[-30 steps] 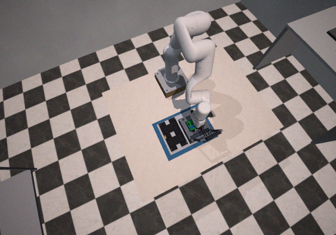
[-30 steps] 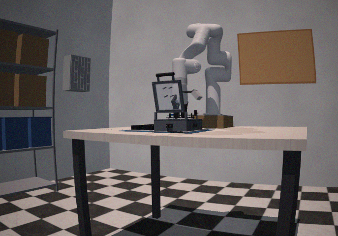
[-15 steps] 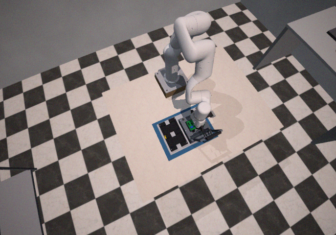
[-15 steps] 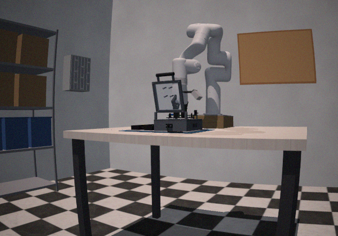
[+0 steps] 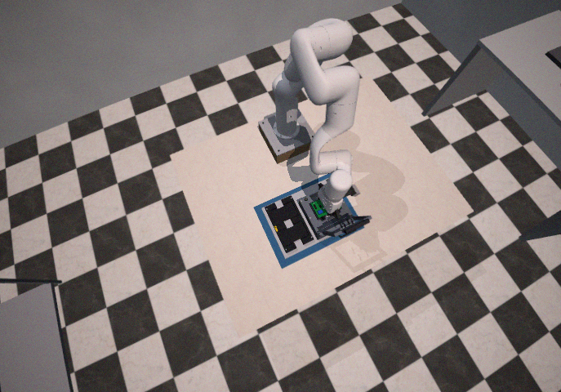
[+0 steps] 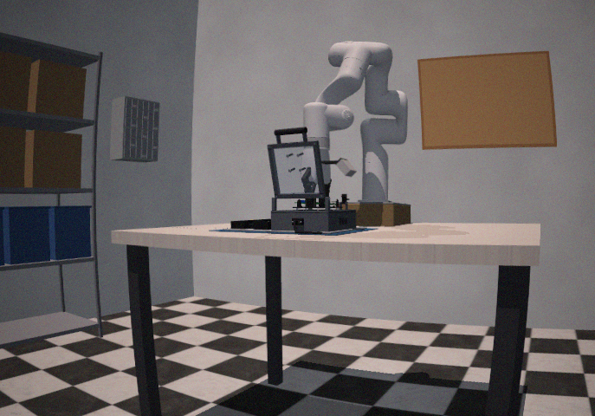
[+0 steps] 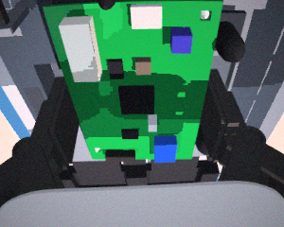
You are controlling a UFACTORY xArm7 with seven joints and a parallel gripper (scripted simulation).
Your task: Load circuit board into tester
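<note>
Right now my hand is right at the green circuit board. Round my hand: tester lid 12 cm ahead, 1 cm to the right, 10 cm above; latch hook 6 cm behind, 6 cm to the left, 1 cm above.
</note>
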